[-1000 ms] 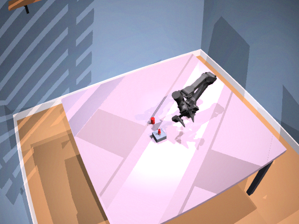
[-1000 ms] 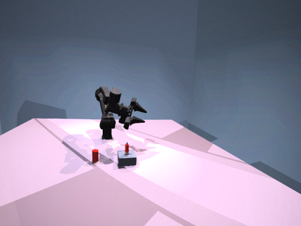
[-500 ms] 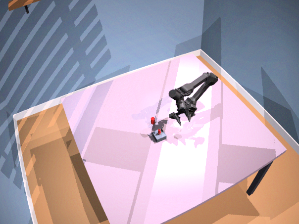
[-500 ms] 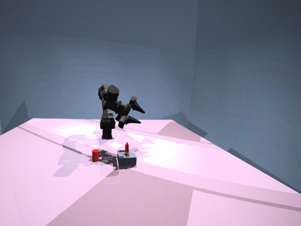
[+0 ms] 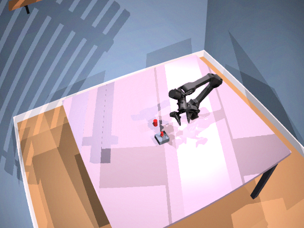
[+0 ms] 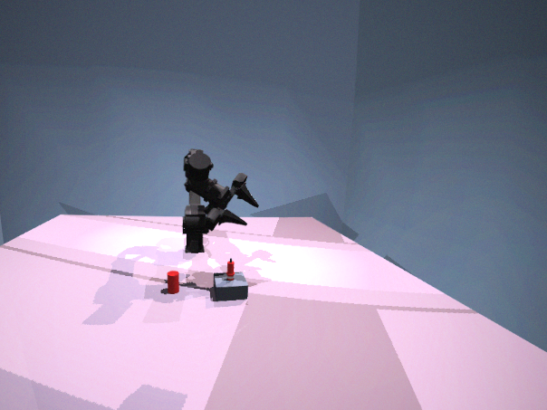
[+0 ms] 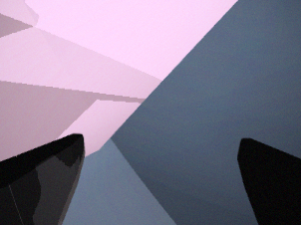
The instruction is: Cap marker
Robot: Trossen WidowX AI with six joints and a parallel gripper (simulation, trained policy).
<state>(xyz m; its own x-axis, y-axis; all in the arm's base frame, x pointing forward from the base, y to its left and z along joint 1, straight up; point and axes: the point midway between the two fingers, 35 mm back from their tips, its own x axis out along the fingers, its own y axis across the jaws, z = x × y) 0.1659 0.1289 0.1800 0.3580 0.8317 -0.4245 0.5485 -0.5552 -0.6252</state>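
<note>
The red cap is 100 mm ahead of my gripper tip, 210 mm to the right of it and 140 mm below it. Also, from my gripper tip: grey holder block 120 mm ahead, 80 mm to the right, 150 mm below; red marker 120 mm ahead, 80 mm to the right, 100 mm below.
</note>
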